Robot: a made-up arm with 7 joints. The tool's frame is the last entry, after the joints. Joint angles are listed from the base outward. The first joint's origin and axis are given. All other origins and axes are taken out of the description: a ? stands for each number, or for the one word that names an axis. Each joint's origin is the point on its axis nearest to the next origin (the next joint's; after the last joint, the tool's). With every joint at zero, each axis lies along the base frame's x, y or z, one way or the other. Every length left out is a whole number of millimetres.
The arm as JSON. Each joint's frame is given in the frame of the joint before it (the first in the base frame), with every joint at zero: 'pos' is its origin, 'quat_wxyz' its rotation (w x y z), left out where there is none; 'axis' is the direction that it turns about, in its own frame. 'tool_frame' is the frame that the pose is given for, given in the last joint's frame.
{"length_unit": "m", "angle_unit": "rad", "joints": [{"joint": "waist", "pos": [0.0, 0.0, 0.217], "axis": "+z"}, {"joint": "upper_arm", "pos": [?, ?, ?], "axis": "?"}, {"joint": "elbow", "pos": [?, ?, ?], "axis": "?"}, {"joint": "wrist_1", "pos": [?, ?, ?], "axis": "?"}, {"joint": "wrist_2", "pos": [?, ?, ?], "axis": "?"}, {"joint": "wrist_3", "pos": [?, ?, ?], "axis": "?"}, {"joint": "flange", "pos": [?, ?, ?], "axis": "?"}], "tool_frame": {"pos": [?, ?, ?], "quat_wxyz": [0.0, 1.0, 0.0, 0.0]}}
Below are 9 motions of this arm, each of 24 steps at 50 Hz.
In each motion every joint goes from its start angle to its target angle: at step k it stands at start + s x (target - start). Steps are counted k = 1, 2, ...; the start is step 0. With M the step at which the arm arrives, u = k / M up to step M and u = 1 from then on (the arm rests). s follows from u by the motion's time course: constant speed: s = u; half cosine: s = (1 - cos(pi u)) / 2; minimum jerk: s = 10 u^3 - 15 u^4 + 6 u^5.
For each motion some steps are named. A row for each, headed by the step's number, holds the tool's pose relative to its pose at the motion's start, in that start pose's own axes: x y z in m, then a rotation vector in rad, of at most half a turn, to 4 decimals.
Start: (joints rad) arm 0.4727 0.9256 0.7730 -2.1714 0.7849 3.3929 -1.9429
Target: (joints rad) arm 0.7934 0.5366 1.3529 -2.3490 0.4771 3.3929 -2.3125
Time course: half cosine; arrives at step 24
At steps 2, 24:
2: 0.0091 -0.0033 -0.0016 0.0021 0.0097 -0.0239
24: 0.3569 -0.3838 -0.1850 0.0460 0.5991 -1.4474

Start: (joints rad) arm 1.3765 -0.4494 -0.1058 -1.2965 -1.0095 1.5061 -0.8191
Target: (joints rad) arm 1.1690 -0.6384 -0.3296 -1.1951 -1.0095 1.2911 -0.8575
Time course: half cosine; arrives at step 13
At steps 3, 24:
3: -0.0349 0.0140 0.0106 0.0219 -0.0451 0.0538
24: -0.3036 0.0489 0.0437 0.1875 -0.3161 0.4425

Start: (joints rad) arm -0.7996 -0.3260 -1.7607 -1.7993 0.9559 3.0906 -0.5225
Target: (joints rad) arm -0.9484 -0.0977 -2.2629 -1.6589 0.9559 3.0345 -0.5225
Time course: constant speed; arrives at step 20
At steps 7, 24:
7: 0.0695 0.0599 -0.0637 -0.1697 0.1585 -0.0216
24: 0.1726 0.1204 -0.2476 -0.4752 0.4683 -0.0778

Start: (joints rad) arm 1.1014 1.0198 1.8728 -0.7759 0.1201 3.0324 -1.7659
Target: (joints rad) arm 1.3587 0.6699 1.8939 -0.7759 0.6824 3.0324 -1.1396
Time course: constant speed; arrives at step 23
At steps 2, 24:
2: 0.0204 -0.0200 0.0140 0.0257 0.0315 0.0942
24: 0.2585 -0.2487 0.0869 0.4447 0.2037 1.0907

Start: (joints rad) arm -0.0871 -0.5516 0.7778 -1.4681 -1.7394 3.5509 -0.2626
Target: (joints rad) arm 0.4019 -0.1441 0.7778 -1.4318 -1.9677 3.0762 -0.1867
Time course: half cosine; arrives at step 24
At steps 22, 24:
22: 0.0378 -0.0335 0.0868 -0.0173 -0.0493 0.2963
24: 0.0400 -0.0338 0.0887 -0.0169 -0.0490 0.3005

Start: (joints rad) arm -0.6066 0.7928 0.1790 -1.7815 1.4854 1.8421 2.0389
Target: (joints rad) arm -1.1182 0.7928 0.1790 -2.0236 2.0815 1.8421 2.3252
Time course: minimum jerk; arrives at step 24
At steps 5, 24:
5: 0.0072 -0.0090 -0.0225 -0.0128 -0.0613 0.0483
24: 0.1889 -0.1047 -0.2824 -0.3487 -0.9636 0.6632

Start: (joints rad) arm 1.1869 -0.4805 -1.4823 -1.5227 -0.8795 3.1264 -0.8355
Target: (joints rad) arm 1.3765 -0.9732 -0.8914 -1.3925 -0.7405 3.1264 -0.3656
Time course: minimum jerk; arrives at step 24
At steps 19, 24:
19: -0.0473 0.1205 -0.1088 -0.0765 0.6722 1.0954
24: -0.0611 0.1275 -0.1179 -0.0758 0.7193 1.1713

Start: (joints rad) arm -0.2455 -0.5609 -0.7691 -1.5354 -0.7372 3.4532 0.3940
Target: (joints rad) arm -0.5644 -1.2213 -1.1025 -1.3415 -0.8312 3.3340 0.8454
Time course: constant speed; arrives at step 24
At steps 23, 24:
23: 0.1903 0.3567 -0.5306 -0.7580 0.5760 0.3760
24: 0.1916 0.3624 -0.5603 -0.7845 0.6082 0.3934

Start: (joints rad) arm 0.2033 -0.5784 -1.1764 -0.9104 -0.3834 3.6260 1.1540
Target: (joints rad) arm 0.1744 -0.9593 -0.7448 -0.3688 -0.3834 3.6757 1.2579
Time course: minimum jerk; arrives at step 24
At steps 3, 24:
3: 0.0061 -0.0028 -0.0006 0.0084 0.0105 0.0079
24: 0.4100 -0.0956 -0.2071 0.5301 0.7446 0.4094

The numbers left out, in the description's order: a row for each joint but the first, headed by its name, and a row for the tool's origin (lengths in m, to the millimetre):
upper_arm: xyz 0.0 0.0 0.0, axis +y
elbow: xyz 0.0 0.0 0.405, axis +z
wrist_1: xyz 0.087 0.0 0.0, axis -y
wrist_2: xyz -0.096 0.0 0.448, axis +z
wrist_3: xyz 0.0 0.0 0.0, axis -y
flange: xyz 0.107 0.0 0.0, axis -z
tool: xyz 0.0 0.0 0.0

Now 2 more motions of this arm.
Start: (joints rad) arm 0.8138 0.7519 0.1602 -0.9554 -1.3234 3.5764 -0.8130
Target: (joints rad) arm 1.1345 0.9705 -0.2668 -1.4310 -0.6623 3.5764 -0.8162
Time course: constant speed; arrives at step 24
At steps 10, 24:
10: 0.0738 -0.1268 0.0377 0.2197 0.0310 0.2491
24: 0.1618 -0.2977 0.0273 0.5575 -0.0760 0.4950

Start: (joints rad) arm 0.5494 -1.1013 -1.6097 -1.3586 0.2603 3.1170 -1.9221
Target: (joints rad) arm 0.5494 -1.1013 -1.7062 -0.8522 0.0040 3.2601 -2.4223
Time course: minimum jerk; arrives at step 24
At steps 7, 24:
7: -0.0057 0.0342 -0.0203 -0.0941 -0.0343 -0.1188
24: -0.0157 0.1842 -0.1738 -0.5507 -0.3853 -0.7787

